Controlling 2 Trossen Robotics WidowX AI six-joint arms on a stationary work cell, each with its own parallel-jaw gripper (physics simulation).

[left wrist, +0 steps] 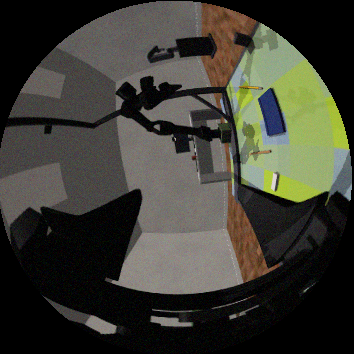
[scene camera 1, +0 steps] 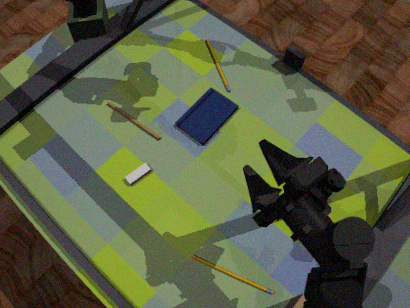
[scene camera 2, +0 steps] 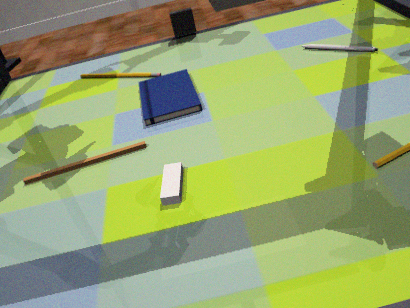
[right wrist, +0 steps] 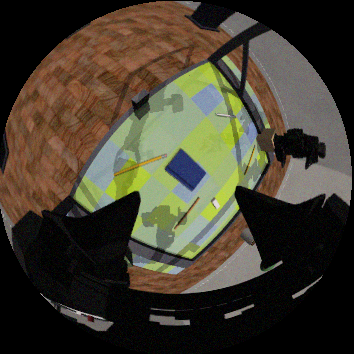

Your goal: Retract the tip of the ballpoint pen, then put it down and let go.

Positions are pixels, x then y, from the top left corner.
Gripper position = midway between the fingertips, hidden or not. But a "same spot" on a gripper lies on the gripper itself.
Labels:
left gripper: left wrist; scene camera 1 252,154; right wrist; not seen in scene camera 2 (out of frame)
right gripper: left wrist 177,88; right wrist 188,193; not seen in scene camera 1 (out of frame); not seen in scene camera 2 (out of frame)
blue notebook: left wrist; scene camera 1 201,121; scene camera 2 173,95; right wrist
same spot on left gripper: (left wrist: pixel 283 227) = (right wrist: pixel 283 155)
same spot on blue notebook: (right wrist: pixel 181 166) = (left wrist: pixel 266 104)

